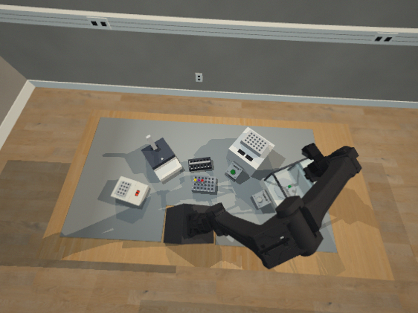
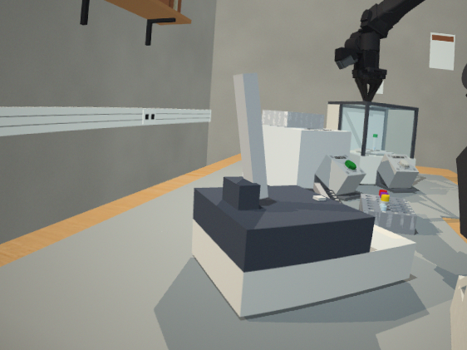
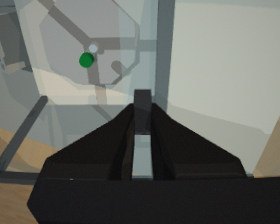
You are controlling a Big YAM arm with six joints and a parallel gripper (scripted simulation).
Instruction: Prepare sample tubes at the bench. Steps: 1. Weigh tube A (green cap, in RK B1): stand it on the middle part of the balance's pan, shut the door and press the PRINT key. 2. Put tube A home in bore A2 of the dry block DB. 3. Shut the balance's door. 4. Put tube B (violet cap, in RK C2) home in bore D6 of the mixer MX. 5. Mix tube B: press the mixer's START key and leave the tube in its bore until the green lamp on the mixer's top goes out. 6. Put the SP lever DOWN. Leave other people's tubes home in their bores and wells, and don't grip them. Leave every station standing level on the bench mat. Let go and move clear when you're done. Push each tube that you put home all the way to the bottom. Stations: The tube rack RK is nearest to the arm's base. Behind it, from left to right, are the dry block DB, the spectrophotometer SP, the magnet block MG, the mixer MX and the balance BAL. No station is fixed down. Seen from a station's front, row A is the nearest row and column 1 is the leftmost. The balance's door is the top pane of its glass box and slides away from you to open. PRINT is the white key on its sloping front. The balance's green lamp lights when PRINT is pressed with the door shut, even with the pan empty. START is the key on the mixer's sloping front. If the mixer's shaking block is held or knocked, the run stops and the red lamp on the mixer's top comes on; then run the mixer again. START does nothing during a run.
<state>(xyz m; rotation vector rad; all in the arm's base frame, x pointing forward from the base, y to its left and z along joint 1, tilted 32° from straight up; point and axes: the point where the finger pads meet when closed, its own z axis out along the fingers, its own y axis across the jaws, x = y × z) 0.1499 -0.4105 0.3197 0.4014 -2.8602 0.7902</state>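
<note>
My gripper is now 1 cm short of the balance door, 3 cm to the left of it and 1 cm above it. The rest, counted from my hand: eight-sided pan 2 cm behind, 6 cm to the left, 14 cm below; then print key 6 cm behind, 20 cm to the left, 15 cm below; then mixer block 22 cm ahead, 19 cm to the left, 7 cm below.
</note>
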